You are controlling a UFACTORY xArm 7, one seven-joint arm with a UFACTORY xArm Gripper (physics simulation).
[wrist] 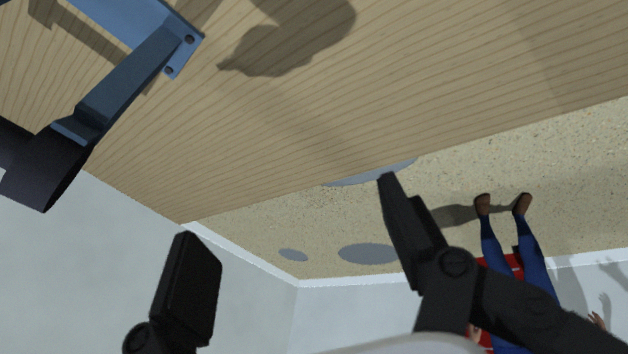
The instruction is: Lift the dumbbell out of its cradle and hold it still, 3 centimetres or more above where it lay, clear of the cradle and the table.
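Frame: origin at the arm's base, x ahead, y left, z up, level; metres.
Where they show: gripper, between the fingertips: [290, 223].
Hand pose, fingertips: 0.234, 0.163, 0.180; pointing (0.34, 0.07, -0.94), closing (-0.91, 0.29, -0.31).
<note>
Each offset is from my fingertips to the centre of the thing, as dx, dy, dz. "spot": to the spot under its first point. Level surfaces: height alone.
The dumbbell {spot: +0.201, -0.079, -0.038} [47, 167] shows in part at the left edge of the wrist view, a dark round weight with a stretch of dark bar running out of the frame. It rests at the blue cradle {+0.251, -0.156, -0.177} [132, 75], whose upright arm rises from a base plate with two bolt holes; the rest of both is cut off. My gripper [290, 223] is open and empty, its two black fingers wide apart in the lower half. The dumbbell and cradle lie up and left of the fingers, outside the gap between them.
The wooden table {dz -0.285} [310, 125] fills the upper part, with shadows on it and its edge running across the middle. Beyond it are speckled floor [565, 150], pale walls [65, 280], a standing person in blue trousers [537, 260] and a red object [515, 265] behind the legs.
</note>
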